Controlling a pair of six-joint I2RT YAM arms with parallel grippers.
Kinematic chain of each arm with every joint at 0, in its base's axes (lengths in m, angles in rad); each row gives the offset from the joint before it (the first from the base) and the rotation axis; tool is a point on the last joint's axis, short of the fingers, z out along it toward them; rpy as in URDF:
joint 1: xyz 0 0 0.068 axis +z
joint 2: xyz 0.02 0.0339 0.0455 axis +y
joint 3: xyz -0.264 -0.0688 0 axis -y
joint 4: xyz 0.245 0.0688 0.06 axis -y
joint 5: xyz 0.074 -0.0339 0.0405 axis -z
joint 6: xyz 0.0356 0 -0.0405 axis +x
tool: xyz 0 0 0 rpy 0 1.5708 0
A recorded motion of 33 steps. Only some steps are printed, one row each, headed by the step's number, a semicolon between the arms.
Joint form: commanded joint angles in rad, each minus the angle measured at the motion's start. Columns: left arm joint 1, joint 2, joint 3, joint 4, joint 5, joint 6; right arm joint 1, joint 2, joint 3, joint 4, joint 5, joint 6.
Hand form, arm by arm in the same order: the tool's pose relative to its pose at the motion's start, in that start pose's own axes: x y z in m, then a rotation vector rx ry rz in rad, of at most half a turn. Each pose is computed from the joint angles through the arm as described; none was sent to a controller.
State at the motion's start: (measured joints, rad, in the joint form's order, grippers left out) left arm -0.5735 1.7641 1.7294 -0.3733 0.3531 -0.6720; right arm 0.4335 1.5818 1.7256 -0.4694 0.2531 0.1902
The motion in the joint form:
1: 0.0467 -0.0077 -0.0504 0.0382 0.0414 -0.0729; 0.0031 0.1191 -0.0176 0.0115 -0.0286 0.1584
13: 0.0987 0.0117 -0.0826 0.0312 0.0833 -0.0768; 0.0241 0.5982 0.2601 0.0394 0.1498 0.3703
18: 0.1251 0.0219 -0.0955 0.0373 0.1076 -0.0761; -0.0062 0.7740 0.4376 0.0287 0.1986 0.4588
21: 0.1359 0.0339 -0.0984 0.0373 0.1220 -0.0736; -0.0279 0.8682 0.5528 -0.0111 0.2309 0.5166
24: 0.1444 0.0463 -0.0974 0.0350 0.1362 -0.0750; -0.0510 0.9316 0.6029 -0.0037 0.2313 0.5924
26: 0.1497 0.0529 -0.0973 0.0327 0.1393 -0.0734; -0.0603 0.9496 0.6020 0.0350 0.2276 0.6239
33: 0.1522 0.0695 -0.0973 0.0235 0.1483 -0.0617; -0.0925 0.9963 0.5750 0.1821 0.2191 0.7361
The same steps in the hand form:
1: -0.0037 0.0203 -0.0028 0.0006 -0.0029 -0.0919; 0.0354 0.0082 0.0483 0.0020 0.1254 0.1274
13: -0.0049 0.0485 -0.0003 -0.0320 0.0279 -0.1398; 0.1103 0.0351 0.1850 0.2213 0.2138 0.2606
18: -0.0068 0.0616 0.0001 -0.0379 0.0360 -0.1575; 0.1261 0.0257 0.2298 0.3047 0.1834 0.3503
21: -0.0068 0.0687 0.0024 -0.0410 0.0475 -0.1664; 0.1334 0.0159 0.2506 0.3653 0.1706 0.4040
24: -0.0069 0.0745 0.0049 -0.0423 0.0595 -0.1781; 0.1446 0.0041 0.2677 0.3957 0.1559 0.4860
26: -0.0070 0.0781 0.0060 -0.0476 0.0637 -0.1829; 0.1492 -0.0006 0.2747 0.3951 0.1324 0.5288
33: -0.0044 0.0842 0.0108 -0.0555 0.0854 -0.1848; 0.1645 -0.0183 0.2951 0.3898 0.0433 0.6792

